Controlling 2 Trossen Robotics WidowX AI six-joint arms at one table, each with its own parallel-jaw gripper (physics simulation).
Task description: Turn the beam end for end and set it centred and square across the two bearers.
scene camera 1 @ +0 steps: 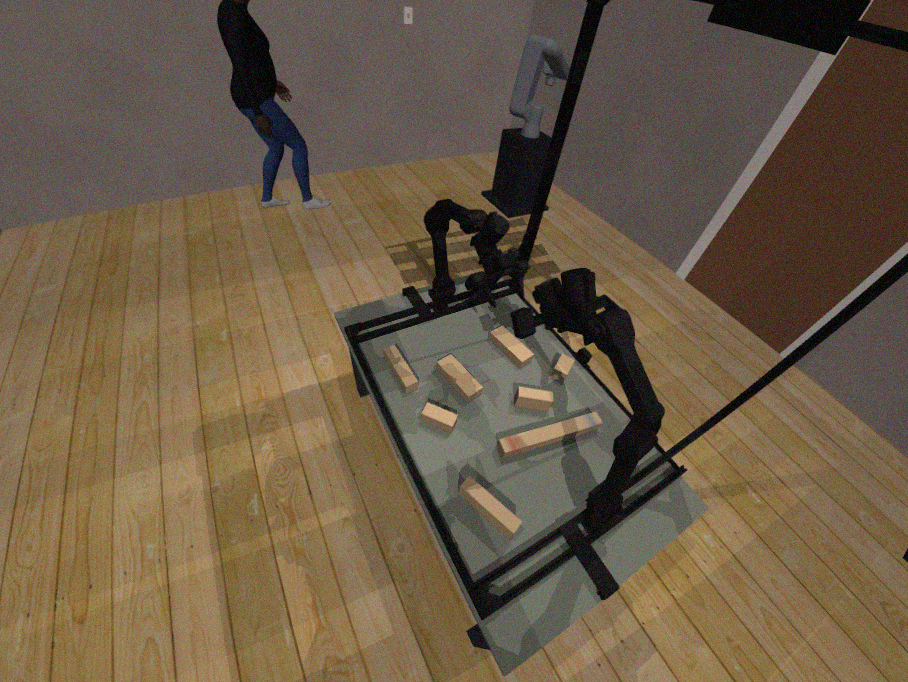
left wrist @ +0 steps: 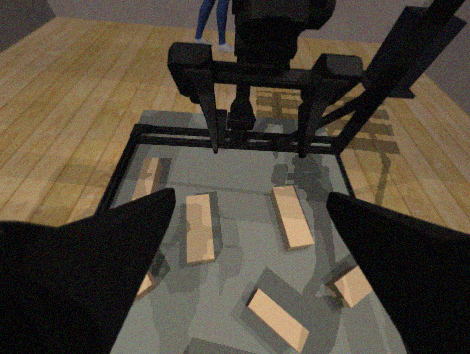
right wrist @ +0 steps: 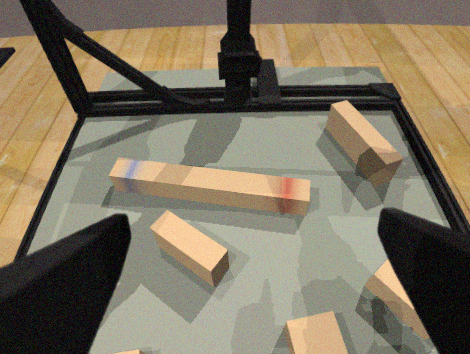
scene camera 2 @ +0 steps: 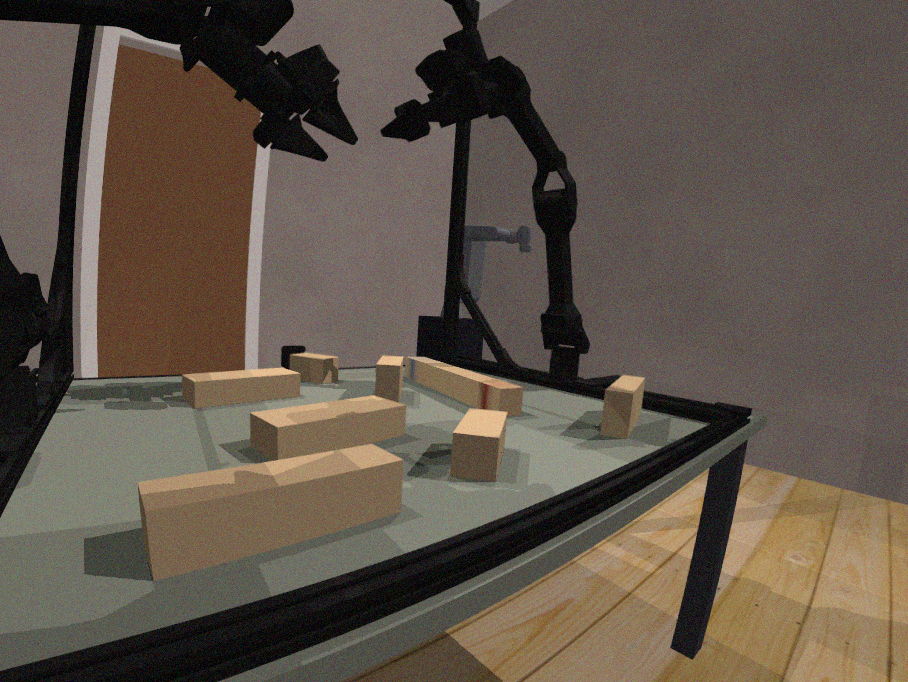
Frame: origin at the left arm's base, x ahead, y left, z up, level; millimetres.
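Seen in the pictures: left gripper, fingertip midpoint: [scene camera 1: 525,309] [left wrist: 251,197] [scene camera 2: 398,125]; right gripper, fingertip midpoint: [scene camera 1: 509,302] [left wrist: 259,155] [right wrist: 254,223] [scene camera 2: 340,151]; left arm's base, origin of the base link: [scene camera 1: 593,522] [right wrist: 238,95] [scene camera 2: 563,378]; right arm's base, origin of the base link: [scene camera 1: 439,306] [left wrist: 238,138].
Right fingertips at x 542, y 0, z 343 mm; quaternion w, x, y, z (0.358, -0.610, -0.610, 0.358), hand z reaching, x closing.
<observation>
Offsets run from my right fingertips to a thing's top centre.
The beam @[dx -278, dy -58, dz -318 mm] [scene camera 1: 550,434] [scene camera 2: 458,383] [right wrist: 210,186] is a long wooden bar with a red band near one end and a blue band near the other. It lies flat on the table, red end at the left in scene camera 1. Two similar plain blocks, one @[dx +36, dy +99, dz -324 mm] [scene camera 1: 459,378] [scene camera 2: 330,425] [left wrist: 200,227] and another @[dx +78, dy -149, dz -324 mm] [scene camera 1: 510,346] [scene camera 2: 242,386] [left wrist: 292,217], lie roughly parallel, apart from the beam; which blocks are the bearers is not marked. My left gripper [left wrist: 251,197] and right gripper [scene camera 2: 340,149] [left wrist: 259,153] [right wrist: 254,215] are open and empty, high above the table.
More plain blocks lie about: a short one @[dx -152, dy -79, dz -299 mm] [scene camera 1: 533,398] [right wrist: 190,247] close beside the beam, another short one @[dx -73, dy +230, dz -318 mm] [scene camera 1: 438,416] [scene camera 2: 478,444], a small one @[dx -90, dy -264, dz -315 mm] [scene camera 1: 563,367] near the rail, a long one @[dx +152, dy +265, dz -318 mm] [scene camera 1: 400,367] [scene camera 2: 271,510] and another @[dx -373, dy +237, dz -299 mm] [scene camera 1: 490,506] [right wrist: 362,135]. Black rails edge the table.
</observation>
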